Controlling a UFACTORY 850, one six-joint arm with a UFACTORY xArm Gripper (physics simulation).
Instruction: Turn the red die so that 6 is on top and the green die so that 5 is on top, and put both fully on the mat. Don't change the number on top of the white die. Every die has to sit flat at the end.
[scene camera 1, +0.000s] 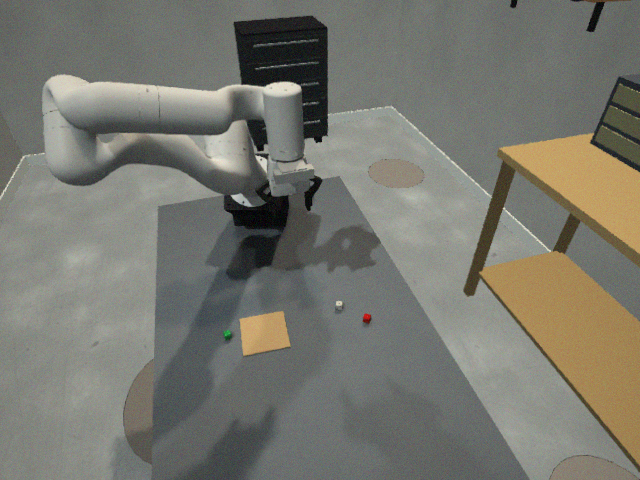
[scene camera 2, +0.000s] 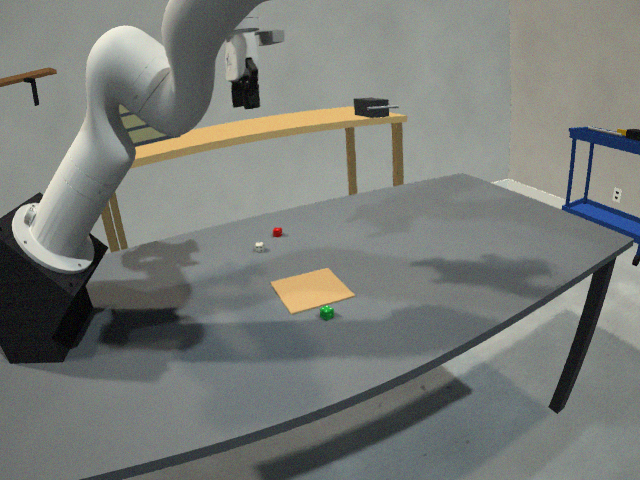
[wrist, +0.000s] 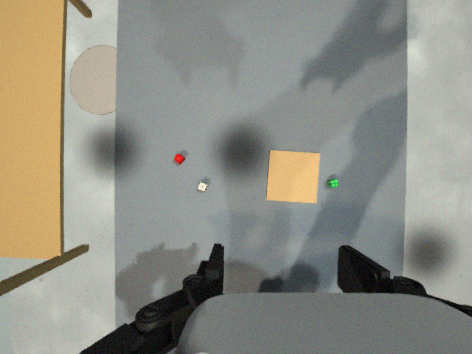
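Note:
A red die (scene camera 1: 367, 318) (scene camera 2: 277, 231) (wrist: 179, 159) lies on the table; its top number is too small to read. A white die (scene camera 1: 339, 305) (scene camera 2: 259, 247) (wrist: 202, 186) lies beside it, apart, and seems to show a single dot on top. A green die (scene camera 1: 227, 334) (scene camera 2: 326, 312) (wrist: 332, 183) lies just off the mat, on the side away from the other two; several pips show on top, perhaps 4. The square tan mat (scene camera 1: 264, 333) (scene camera 2: 312, 290) (wrist: 293, 176) lies between them and bears no die. My gripper (scene camera 1: 287, 201) (scene camera 2: 245, 107) (wrist: 280, 264) is open and empty, high above the table near the arm's base.
The grey table (scene camera 1: 330, 413) (scene camera 2: 248, 382) (wrist: 165, 100) carries the arm on its black base (scene camera 1: 258, 214) (scene camera 2: 36, 310). A wooden workbench (scene camera 1: 573, 180) (scene camera 2: 279, 126) (wrist: 30, 125) stands beyond the red die's side. A black drawer cabinet (scene camera 1: 281, 54) stands behind the arm, and a blue cart (scene camera 2: 599, 135) stands at the right.

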